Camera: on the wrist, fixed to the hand. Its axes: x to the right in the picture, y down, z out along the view.
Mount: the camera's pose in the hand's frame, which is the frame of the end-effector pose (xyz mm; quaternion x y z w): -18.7 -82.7 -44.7 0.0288 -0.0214 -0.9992 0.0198
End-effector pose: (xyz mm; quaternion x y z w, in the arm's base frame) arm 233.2 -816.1 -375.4 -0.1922 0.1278 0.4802 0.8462
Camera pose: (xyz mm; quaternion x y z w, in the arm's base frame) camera 293.6 -888.9 -391.1 -0.0969 -0.1938 -0.8356 0.5048
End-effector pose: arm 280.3 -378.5 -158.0 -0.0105 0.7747 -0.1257 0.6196
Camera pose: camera 230.1 -447.2 -113.9 0.7591 0.0120 0.6437 0.0964
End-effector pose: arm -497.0 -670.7 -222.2 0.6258 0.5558 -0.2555 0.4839
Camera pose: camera -589.4 -646.4 -214.8 0.5345 -0.6186 0.5180 0.2518
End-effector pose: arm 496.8 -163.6 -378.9 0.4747 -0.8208 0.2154 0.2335
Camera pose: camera 585.8 -162.9 -343.3 0.8409 0.4593 -0.2156 0.1886
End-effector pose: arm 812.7 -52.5 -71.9 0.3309 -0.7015 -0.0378 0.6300
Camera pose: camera 887.5 -91.0 -117.7 -0.7248 -0.3022 0.6171 0.0498
